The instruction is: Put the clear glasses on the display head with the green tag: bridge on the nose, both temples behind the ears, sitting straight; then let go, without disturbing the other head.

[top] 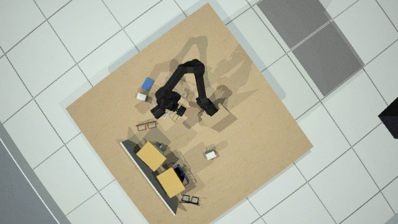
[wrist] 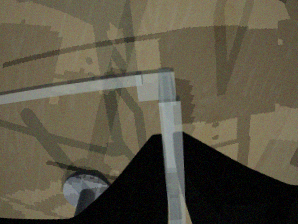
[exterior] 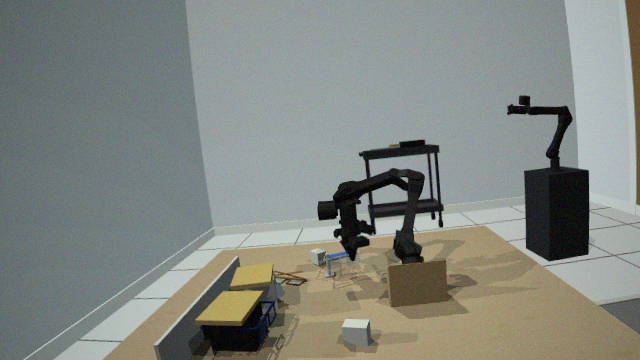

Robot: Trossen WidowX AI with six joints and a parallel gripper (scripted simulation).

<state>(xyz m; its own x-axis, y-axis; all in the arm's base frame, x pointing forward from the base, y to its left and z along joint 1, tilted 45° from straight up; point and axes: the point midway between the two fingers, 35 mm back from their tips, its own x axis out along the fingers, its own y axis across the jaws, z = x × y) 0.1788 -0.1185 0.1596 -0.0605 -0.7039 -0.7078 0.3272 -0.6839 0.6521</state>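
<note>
The grey post lies 90 mm ahead of my gripper tip, 40 mm below it and 30 mm to the right of it. Round my gripper tip: grey board 440 mm ahead, 270 mm to the left, 10 mm below; blue tag 240 mm to the right, 60 mm below, 50 mm ahead; display head 290 mm ahead, 160 mm to the left.
</note>
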